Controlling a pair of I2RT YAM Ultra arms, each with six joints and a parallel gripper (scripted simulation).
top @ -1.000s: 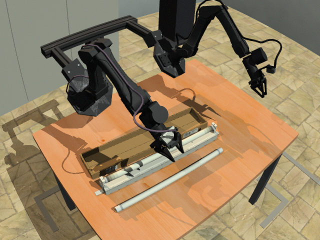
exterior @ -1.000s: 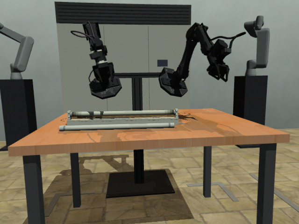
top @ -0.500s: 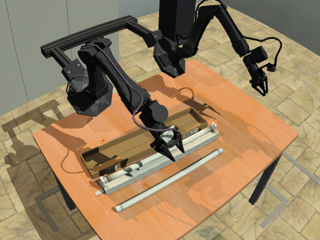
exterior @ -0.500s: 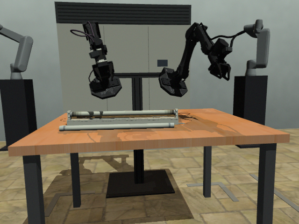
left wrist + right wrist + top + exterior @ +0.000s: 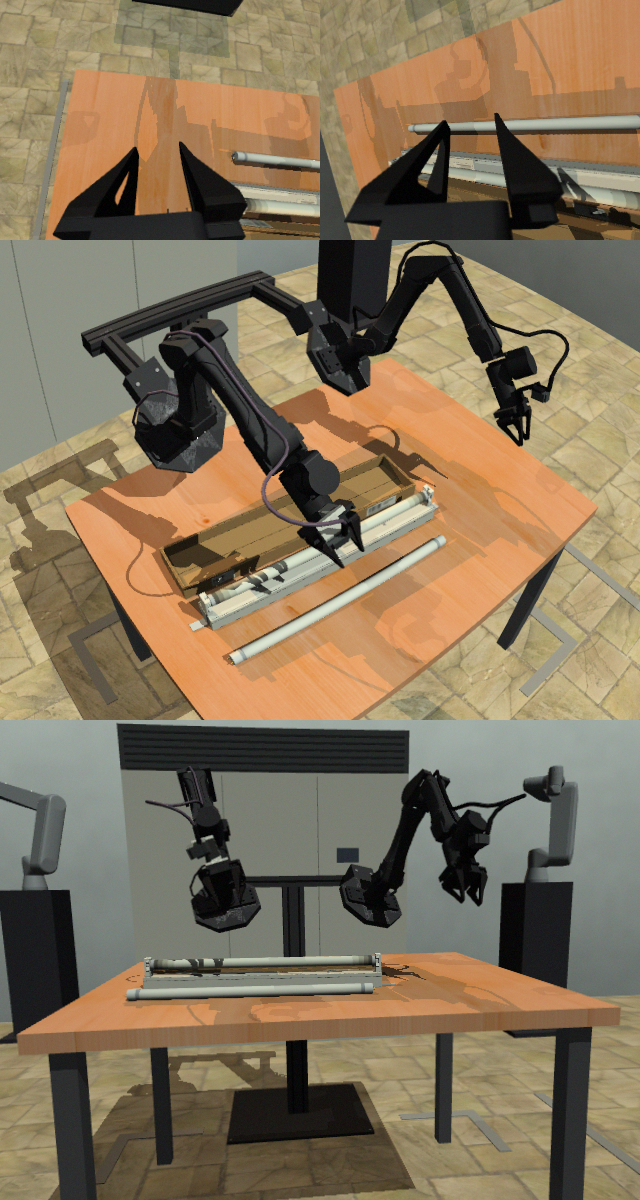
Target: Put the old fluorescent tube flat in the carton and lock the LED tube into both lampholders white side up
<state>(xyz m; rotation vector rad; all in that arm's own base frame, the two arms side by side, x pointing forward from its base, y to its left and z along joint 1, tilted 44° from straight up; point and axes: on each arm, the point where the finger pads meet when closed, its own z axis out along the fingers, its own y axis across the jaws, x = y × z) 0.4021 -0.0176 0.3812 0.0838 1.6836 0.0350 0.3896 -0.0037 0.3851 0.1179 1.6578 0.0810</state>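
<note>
My left gripper is now 50 cm to the left of the light fixture, 17 cm above it and 14 cm past it.
Now: right hand 150 mm past the light fixture, 70 mm to the right of it and 180 mm above it.
</note>
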